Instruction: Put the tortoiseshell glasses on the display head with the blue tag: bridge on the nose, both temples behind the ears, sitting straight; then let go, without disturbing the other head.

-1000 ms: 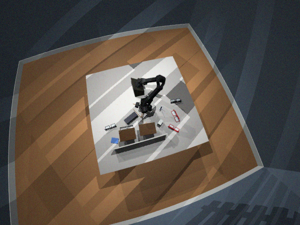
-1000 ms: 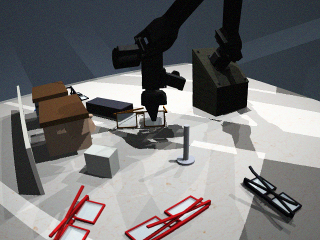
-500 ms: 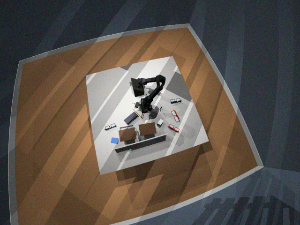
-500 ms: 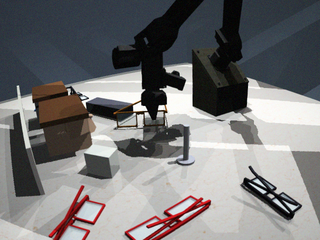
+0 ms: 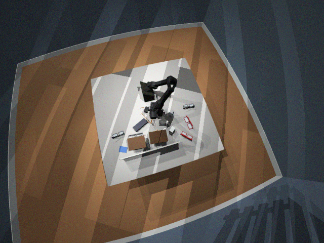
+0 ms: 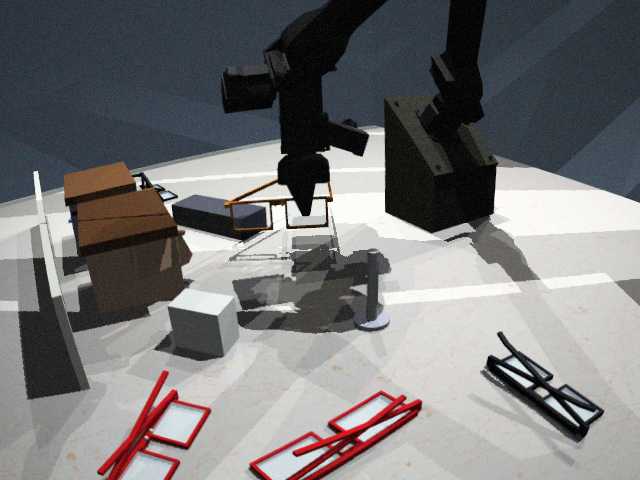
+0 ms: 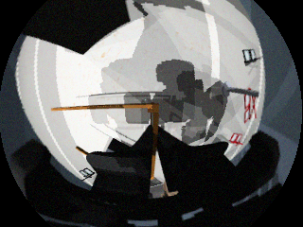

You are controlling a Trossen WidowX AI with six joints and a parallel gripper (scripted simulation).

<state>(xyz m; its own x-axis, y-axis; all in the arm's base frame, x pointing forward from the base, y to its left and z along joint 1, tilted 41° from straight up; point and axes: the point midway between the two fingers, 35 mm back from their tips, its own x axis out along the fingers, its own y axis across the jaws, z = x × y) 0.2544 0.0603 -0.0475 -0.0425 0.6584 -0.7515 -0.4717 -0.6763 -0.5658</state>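
Right now the grey post is 210 mm to the left of my gripper tip, 40 mm ahead of it and 30 mm below it. Also, from my gripper tip: white rail: 370 mm ahead, 120 mm to the right; then white cube: 210 mm ahead, 150 mm to the left, 30 mm below; then dark case: 170 mm to the right, 80 mm ahead, 30 mm below.
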